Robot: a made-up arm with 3 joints. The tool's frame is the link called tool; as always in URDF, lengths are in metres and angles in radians. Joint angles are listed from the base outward. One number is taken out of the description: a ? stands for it. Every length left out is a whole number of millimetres.
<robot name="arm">
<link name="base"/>
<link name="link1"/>
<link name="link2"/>
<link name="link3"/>
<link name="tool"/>
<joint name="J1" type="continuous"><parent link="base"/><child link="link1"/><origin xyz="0 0 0.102" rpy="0 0 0"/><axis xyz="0 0 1"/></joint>
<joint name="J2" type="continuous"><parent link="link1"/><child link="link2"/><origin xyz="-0.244 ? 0" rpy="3.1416 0 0"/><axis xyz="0 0 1"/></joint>
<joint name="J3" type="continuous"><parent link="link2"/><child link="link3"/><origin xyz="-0.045 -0.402 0" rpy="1.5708 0 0"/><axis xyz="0 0 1"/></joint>
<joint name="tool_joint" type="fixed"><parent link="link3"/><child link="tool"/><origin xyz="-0.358 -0.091 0" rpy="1.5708 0 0"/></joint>
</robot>
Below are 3 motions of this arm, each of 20 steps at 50 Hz.
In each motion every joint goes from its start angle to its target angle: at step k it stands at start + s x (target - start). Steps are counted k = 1, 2, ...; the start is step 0. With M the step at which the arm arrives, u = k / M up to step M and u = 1 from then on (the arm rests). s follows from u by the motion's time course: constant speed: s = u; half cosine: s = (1 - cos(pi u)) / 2; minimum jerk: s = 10 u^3 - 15 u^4 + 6 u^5.
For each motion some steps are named. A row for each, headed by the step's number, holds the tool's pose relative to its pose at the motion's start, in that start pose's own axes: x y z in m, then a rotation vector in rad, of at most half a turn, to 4 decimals.
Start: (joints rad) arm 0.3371 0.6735 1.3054
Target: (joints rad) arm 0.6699 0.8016 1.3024
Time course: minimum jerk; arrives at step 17
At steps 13, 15, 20:
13: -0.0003 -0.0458 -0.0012 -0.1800 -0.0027 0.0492
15: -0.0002 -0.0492 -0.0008 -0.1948 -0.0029 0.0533
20: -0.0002 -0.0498 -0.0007 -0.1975 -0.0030 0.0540

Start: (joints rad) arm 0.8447 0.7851 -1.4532
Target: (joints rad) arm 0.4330 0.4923 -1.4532
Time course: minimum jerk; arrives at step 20
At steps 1, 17, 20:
1: 0.0000 0.0001 0.0001 -0.0001 0.0000 0.0000
17: -0.0044 0.0781 0.0369 -0.1149 0.0000 -0.0136
20: -0.0044 0.0806 0.0376 -0.1181 0.0000 -0.0140

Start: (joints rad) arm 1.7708 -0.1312 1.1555
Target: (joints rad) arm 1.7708 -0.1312 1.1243
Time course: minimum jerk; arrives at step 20
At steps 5, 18, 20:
5: -0.0003 0.0000 -0.0012 0.0000 -0.0032 0.0000
18: -0.0026 0.0000 -0.0111 0.0000 -0.0309 0.0000
20: -0.0027 0.0000 -0.0112 0.0000 -0.0312 0.0000

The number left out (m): -0.094
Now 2 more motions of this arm.
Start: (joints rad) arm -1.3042 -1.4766 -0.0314
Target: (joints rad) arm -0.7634 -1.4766 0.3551
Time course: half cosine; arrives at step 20
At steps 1, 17, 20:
1: -0.0019 -0.0017 0.0009 0.0001 0.0024 0.0033
17: -0.1949 -0.3113 0.1298 -0.0775 0.3574 0.5083
20: -0.2002 -0.3305 0.1364 -0.0877 0.3770 0.5370

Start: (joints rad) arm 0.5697 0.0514 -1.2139
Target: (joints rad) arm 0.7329 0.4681 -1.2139
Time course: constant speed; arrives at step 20
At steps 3, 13, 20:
3: 0.0063 0.0036 -0.0170 -0.0356 0.0000 -0.0133
13: 0.0287 0.0117 -0.0768 -0.1544 0.0000 -0.0576
20: 0.0452 0.0138 -0.1213 -0.2375 0.0000 -0.0886

